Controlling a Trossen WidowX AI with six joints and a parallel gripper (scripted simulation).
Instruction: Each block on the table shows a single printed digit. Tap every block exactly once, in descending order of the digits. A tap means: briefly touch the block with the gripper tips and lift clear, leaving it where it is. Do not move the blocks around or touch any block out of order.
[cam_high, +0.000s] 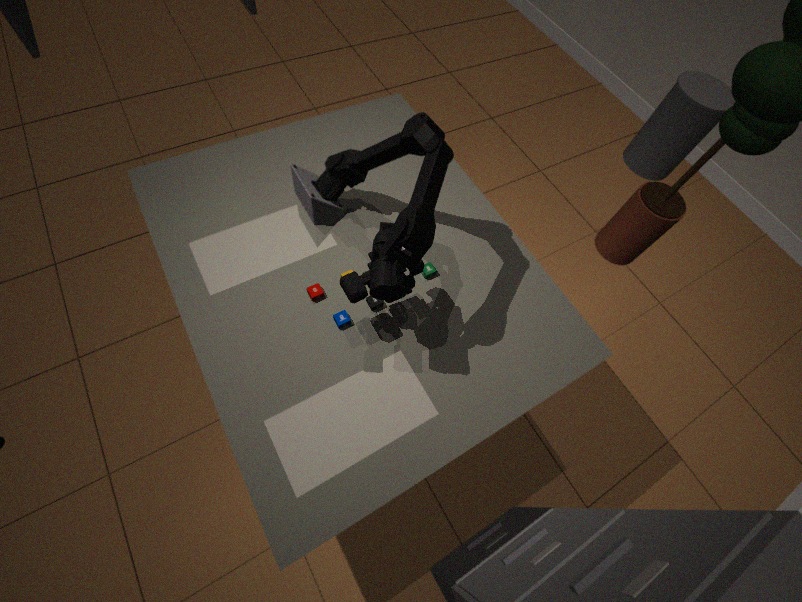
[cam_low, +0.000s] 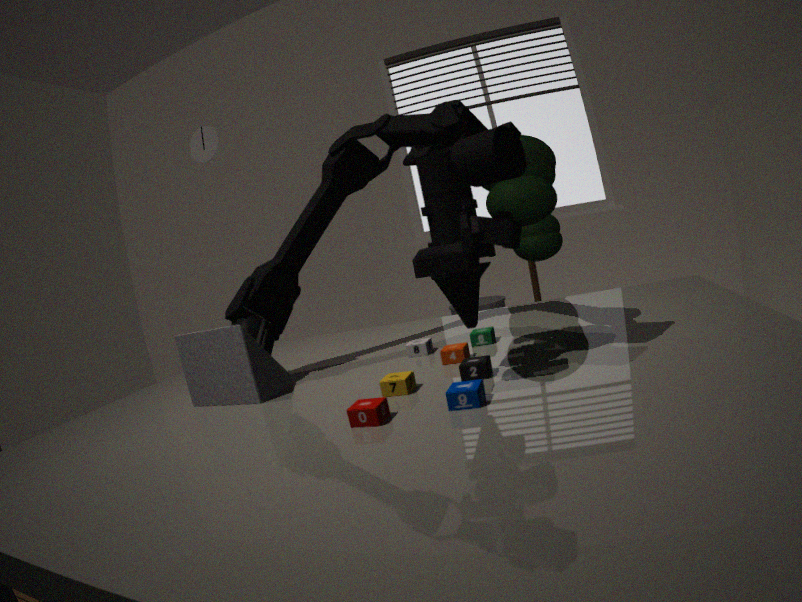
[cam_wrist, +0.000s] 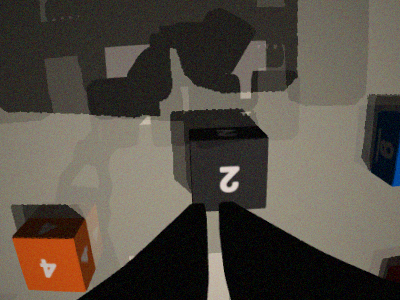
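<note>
My gripper tip is 1 cm to the left of the black block and 5 cm above it. Round my gripper tip: orange block 4 cm behind, 8 cm to the left, 5 cm below; blue block 1 cm behind, 10 cm to the right, 5 cm below; yellow block 10 cm behind, 2 cm to the right, 5 cm below.
</note>
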